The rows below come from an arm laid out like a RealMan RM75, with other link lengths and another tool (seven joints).
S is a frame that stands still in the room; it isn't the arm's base.
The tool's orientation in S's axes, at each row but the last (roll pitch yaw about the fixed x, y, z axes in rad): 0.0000 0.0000 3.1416; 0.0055 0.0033 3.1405; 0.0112 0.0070 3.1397; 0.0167 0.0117 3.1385; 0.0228 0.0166 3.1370; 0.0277 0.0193 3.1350; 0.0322 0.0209 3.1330; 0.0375 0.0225 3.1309; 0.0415 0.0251 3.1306; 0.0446 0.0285 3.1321; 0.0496 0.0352 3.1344; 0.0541 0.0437 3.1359; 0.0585 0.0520 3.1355
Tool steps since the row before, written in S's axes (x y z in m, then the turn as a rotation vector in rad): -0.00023 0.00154 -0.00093 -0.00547 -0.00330 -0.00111; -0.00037 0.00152 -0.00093 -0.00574 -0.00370 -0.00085; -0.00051 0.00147 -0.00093 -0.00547 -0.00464 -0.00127; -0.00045 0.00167 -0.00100 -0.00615 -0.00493 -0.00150; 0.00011 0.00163 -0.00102 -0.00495 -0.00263 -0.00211; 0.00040 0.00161 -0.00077 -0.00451 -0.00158 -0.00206; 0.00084 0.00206 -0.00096 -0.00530 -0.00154 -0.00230; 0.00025 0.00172 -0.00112 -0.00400 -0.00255 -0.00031; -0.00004 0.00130 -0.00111 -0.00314 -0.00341 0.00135; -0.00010 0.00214 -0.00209 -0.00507 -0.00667 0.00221; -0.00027 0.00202 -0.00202 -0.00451 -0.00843 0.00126; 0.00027 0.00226 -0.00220 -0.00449 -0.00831 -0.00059; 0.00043 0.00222 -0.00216 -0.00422 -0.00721 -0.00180
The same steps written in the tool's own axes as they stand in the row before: 0.00023 -0.00154 -0.00093 0.00547 0.00330 -0.00111; 0.00037 -0.00152 -0.00092 0.00574 0.00370 -0.00085; 0.00052 -0.00148 -0.00091 0.00547 0.00464 -0.00128; 0.00047 -0.00168 -0.00097 0.00615 0.00492 -0.00151; -0.00009 -0.00165 -0.00098 0.00497 0.00261 -0.00209; -0.00037 -0.00163 -0.00073 0.00454 0.00155 -0.00202; -0.00080 -0.00210 -0.00091 0.00533 0.00151 -0.00224; -0.00021 -0.00176 -0.00106 0.00398 0.00258 -0.00032; 0.00008 -0.00134 -0.00105 0.00307 0.00350 0.00128; 0.00018 -0.00223 -0.00199 0.00494 0.00682 0.00205; 0.00036 -0.00212 -0.00191 0.00440 0.00852 0.00099; -0.00016 -0.00238 -0.00208 0.00446 0.00830 -0.00085; -0.00030 -0.00235 -0.00205 0.00426 0.00713 -0.00200
